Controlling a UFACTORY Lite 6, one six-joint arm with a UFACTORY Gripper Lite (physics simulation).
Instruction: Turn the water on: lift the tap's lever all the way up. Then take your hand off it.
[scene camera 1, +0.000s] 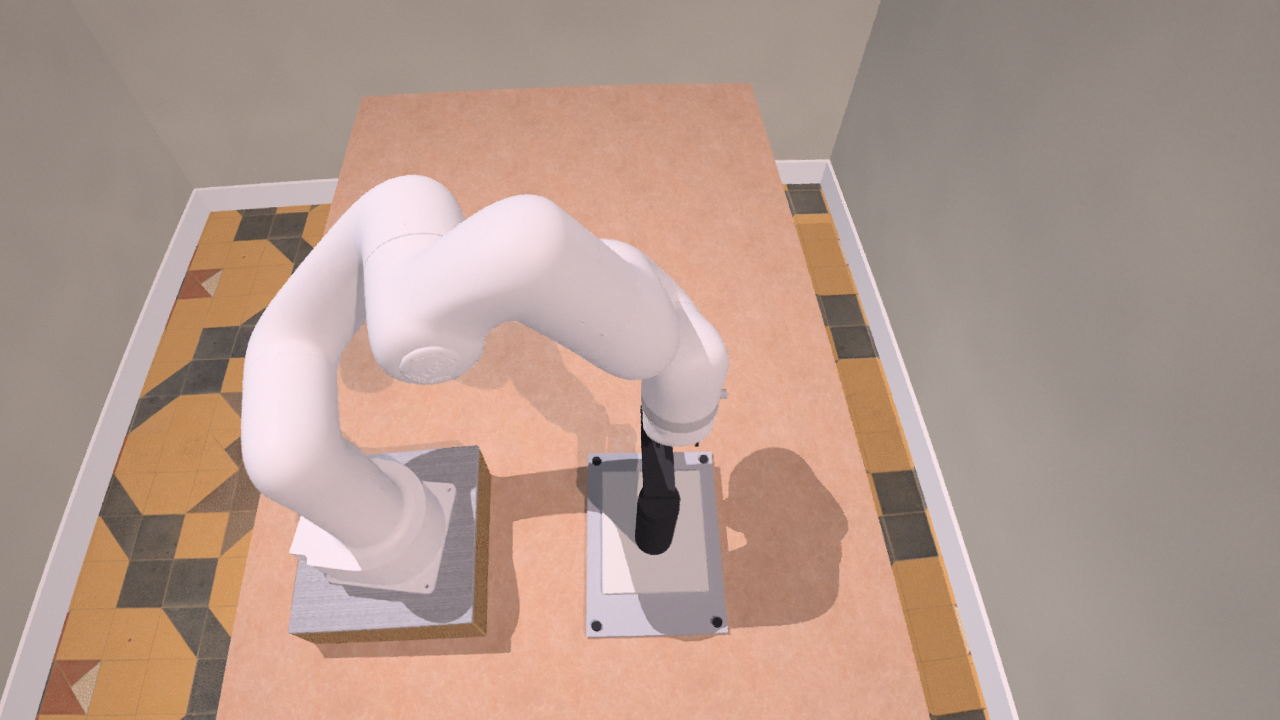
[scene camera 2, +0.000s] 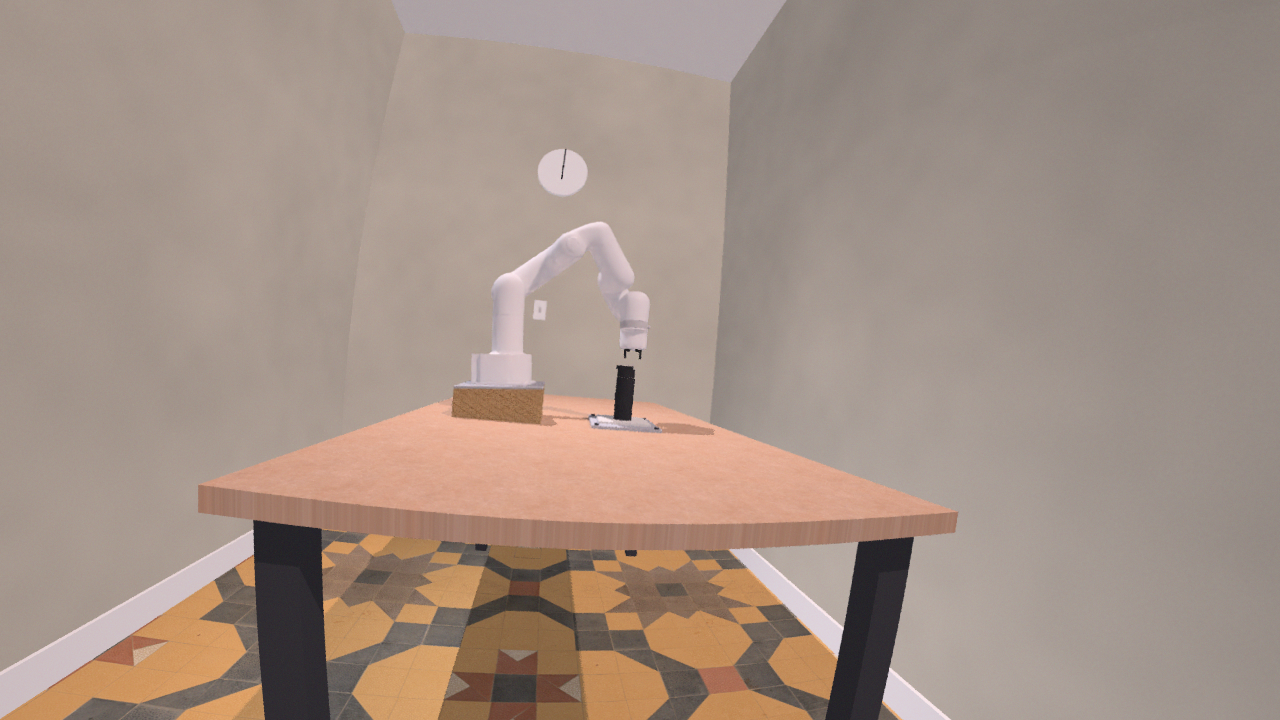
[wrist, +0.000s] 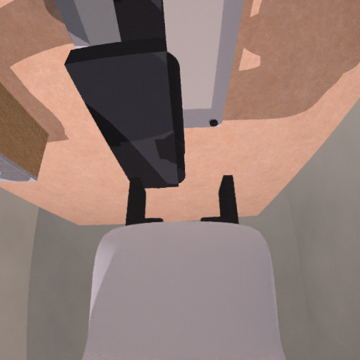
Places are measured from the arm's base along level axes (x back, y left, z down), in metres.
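Pixels of known places: hand at its tool point: (scene camera 1: 677, 435) (scene camera 2: 632, 355); arm's base at its link origin: (scene camera 1: 395, 533) (scene camera 2: 507, 383).
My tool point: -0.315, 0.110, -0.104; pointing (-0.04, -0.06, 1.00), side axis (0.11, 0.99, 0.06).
For each thing: its top centre in the pictures, then the offset to it from my tool point, as dx, dy, dz. "pt": a spot on its surface instead. Level surfaces: height alone.
- black tap at a spot on its surface: (scene camera 1: 656, 525) pt +0.013, -0.083, +0.060
- grey plate at a spot on its surface: (scene camera 1: 596, 542) pt +0.085, -0.072, +0.180
- flat black bar at its top centre: (scene camera 1: 658, 458) (scene camera 2: 625, 365) +0.018, -0.015, +0.032
- pinkish table at its surface level: dz +0.188
The black tap (scene camera 1: 656, 526) (scene camera 2: 623, 395) stands upright on a grey plate (scene camera 1: 596, 542) (wrist: 216, 95) with a pale panel and dark corner bolts. A flat black bar (scene camera 1: 657, 467) (wrist: 142, 107) runs from its top towards the back; how far the lever is raised cannot be told. The white wrist partly covers the bar's far end in scene camera 1. My gripper (scene camera 1: 677, 442) (scene camera 2: 632, 355) (wrist: 182, 181) is open, fingers apart and pointing down, a little above the tap's top. In the wrist view the bar's end lies beside the left fingertip; contact cannot be told.
The arm's base stands on a brown-sided block (scene camera 1: 458, 573) (scene camera 2: 497, 403) (wrist: 22, 131) with a grey top, left of the tap. Both stand on the pinkish table (scene camera 1: 554, 680) (scene camera 2: 572, 474). Grey walls rise around the table, and a round clock (scene camera 2: 562, 171) hangs on the back wall.
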